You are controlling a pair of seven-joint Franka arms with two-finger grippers.
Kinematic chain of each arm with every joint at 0, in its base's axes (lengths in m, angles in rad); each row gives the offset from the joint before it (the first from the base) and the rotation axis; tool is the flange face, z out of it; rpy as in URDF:
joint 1: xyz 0 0 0.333 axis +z
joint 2: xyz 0 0 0 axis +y
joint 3: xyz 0 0 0.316 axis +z
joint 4: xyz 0.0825 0 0 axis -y
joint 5: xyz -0.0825 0 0.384 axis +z
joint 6: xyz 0 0 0 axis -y
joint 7: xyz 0.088 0 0 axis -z
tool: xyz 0 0 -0.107 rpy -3.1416 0 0
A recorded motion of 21 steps. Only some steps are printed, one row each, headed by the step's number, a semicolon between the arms.
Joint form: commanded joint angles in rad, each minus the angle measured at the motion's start. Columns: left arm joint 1, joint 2, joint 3, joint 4, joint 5, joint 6, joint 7; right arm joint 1, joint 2, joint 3, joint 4, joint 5, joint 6, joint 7.
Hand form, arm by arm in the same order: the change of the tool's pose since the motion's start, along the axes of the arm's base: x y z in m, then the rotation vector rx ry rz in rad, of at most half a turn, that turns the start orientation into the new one. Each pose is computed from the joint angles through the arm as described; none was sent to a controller.
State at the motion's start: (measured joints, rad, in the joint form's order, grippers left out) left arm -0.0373 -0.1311 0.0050 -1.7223 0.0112 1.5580 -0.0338; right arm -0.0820 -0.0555 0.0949 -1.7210 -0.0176 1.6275 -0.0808
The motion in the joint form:
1: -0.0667 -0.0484 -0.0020 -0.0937 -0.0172 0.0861 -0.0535; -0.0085 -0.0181 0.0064 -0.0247 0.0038 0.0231 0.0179
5: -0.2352 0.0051 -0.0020 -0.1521 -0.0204 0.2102 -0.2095; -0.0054 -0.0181 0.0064 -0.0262 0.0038 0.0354 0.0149
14: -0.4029 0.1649 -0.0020 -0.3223 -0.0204 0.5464 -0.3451; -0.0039 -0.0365 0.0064 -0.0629 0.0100 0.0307 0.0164
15: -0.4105 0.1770 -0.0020 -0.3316 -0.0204 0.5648 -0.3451; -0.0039 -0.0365 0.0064 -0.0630 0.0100 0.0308 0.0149
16: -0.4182 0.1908 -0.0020 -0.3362 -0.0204 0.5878 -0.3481; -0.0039 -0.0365 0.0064 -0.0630 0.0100 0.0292 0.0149
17: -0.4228 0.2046 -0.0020 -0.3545 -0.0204 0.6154 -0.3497; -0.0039 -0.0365 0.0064 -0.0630 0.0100 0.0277 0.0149
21: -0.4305 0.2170 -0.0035 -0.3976 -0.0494 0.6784 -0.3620; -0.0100 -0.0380 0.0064 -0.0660 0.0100 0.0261 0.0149
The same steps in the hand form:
1: -0.0107 -0.0360 -0.0124 -0.0191 -0.0397 -0.0147; -0.0037 -0.0003 -0.0001 0.0013 -0.0167 -0.0200
5: -0.0046 -0.1253 -0.0569 -0.0262 -0.0495 -0.0258; -0.0025 0.0014 0.0002 0.0017 -0.0275 -0.0137
14: -0.0035 -0.2222 -0.1951 -0.0301 -0.0533 -0.0550; -0.0102 0.0030 -0.0079 0.0054 -0.0043 -0.0148
15: -0.0045 -0.2264 -0.2045 -0.0289 -0.0505 -0.0624; -0.0102 0.0030 -0.0080 0.0055 -0.0043 -0.0133
16: -0.0041 -0.2314 -0.2123 -0.0308 -0.0546 -0.0669; -0.0103 0.0030 -0.0081 0.0054 -0.0027 -0.0134
17: -0.0058 -0.2334 -0.2260 -0.0289 -0.0505 -0.0697; -0.0105 0.0030 -0.0082 0.0054 -0.0012 -0.0134
21: -0.0118 -0.2371 -0.2467 -0.0527 -0.0477 -0.0482; -0.0112 -0.0002 -0.0090 0.0052 0.0019 -0.0196

